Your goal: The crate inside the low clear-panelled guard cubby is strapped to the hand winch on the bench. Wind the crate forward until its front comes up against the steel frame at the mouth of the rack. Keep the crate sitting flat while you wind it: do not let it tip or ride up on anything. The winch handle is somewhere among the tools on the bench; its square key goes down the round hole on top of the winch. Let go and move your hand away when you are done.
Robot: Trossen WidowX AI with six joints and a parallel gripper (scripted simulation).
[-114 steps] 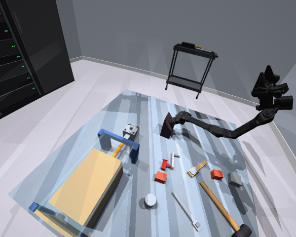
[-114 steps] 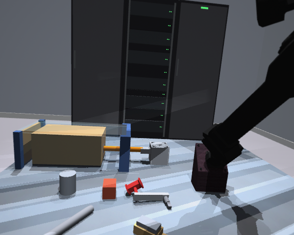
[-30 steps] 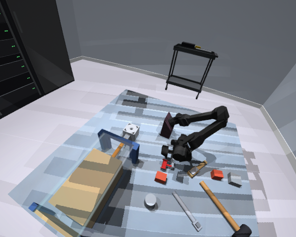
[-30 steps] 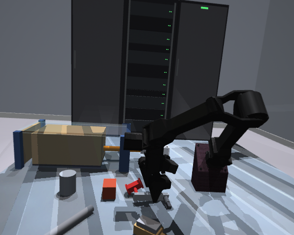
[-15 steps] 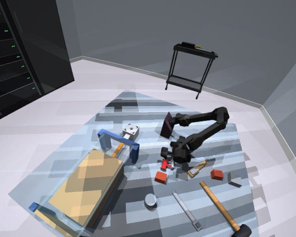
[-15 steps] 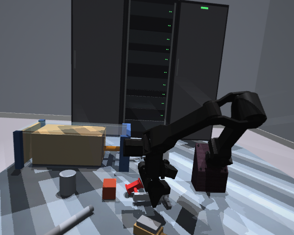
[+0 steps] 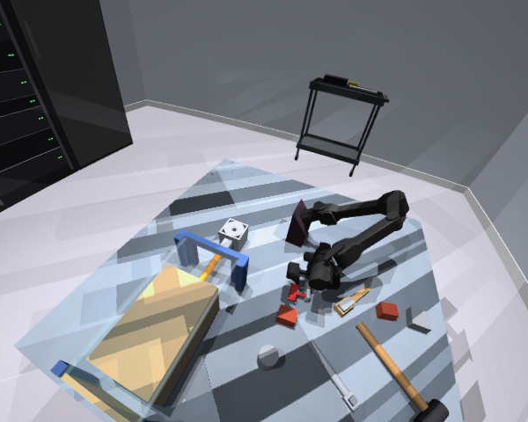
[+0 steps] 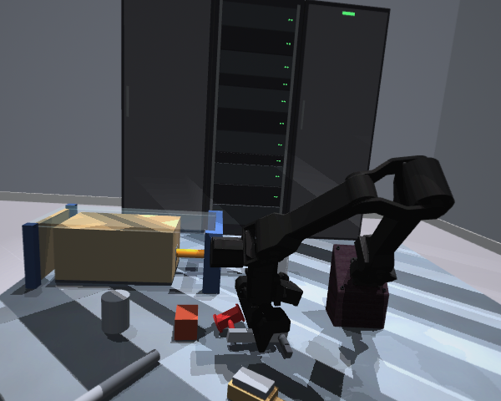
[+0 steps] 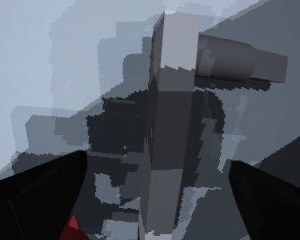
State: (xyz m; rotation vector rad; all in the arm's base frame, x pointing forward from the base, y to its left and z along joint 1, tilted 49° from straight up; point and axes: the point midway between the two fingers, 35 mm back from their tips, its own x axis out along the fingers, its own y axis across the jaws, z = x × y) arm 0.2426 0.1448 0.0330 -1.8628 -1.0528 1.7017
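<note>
My gripper tip is 10 mm to the left of the crank handle, 10 mm below it and 10 mm short of it. Round my gripper tip: red knob 60 mm ahead, 30 mm to the right, 20 mm above; then grey winch 360 mm to the right, 60 mm behind, 20 mm above; then frame 340 mm to the right, 120 mm ahead, 100 mm above.
</note>
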